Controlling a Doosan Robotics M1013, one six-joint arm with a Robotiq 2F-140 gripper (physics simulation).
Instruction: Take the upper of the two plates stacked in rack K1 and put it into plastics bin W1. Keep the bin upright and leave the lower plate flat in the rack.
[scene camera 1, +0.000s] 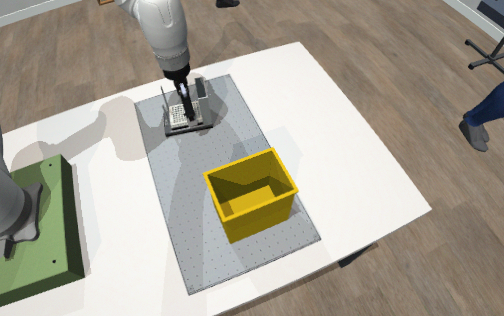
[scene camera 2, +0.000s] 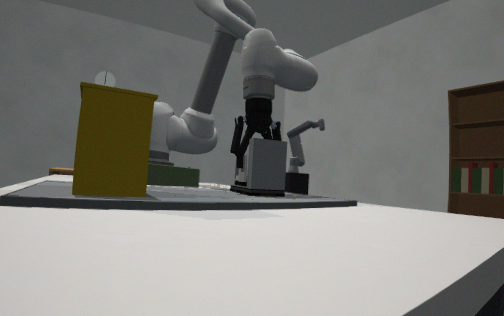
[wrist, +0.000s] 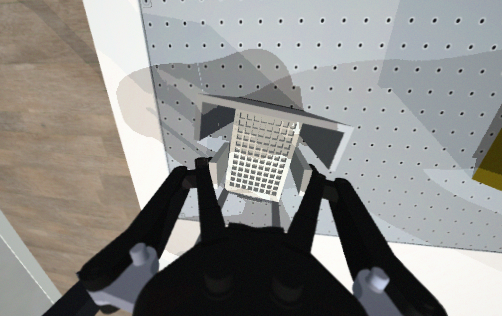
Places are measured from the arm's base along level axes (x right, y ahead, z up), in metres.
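Where they show: gripper, between the fingertips: (scene camera 1: 189, 114) (wrist: 260, 154); arm's base, origin of its link: (scene camera 1: 13, 217) (scene camera 2: 150, 164).
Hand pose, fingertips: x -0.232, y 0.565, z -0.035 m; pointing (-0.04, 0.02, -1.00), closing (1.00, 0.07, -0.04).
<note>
Things, the pixels of their top centre, and the offset from my fingertips. Level surfaces: height alone.
- upper plate, centre of its top: (wrist: 259, 158) (scene camera 1: 188, 111) dx +0.000, dy +0.000, dz +0.014 m
- rack K1, centre of its top: (wrist: 248, 213) (scene camera 2: 258, 142) (scene camera 1: 180, 91) dx -0.001, dy -0.010, dz +0.109 m
- Yellow bin W1, centre of its top: (scene camera 2: 115, 99) (scene camera 1: 250, 182) dx +0.376, dy +0.093, dz +0.147 m
- white table, height of its surface: dz -0.046 m
The upper plate (scene camera 1: 177, 114) (wrist: 261, 155), white with a grid of small wells, lies level between the upright walls of rack K1 (scene camera 1: 187, 132) (scene camera 2: 267, 165) (wrist: 342, 148). My gripper (scene camera 1: 190, 117) (wrist: 260, 154) points down into the rack and is shut on the upper plate, one finger at each long side. In scene camera 2 a rack wall hides part of the fingers. The lower plate cannot be made out separately under the upper one. Yellow bin W1 (scene camera 1: 257, 220) (scene camera 2: 114, 142) (wrist: 492, 167) stands upright, apart from the rack, and looks empty in scene camera 1.
Rack and bin stand on a grey perforated board (scene camera 1: 175, 220) (scene camera 2: 320, 203) (wrist: 350, 30) on a white table (scene camera 1: 350, 165) (scene camera 2: 200, 260). The arm's green base block (scene camera 1: 55, 215) (scene camera 2: 175, 176) is at the left in scene camera 1. The rack's tall corner walls rise close to the fingers.
</note>
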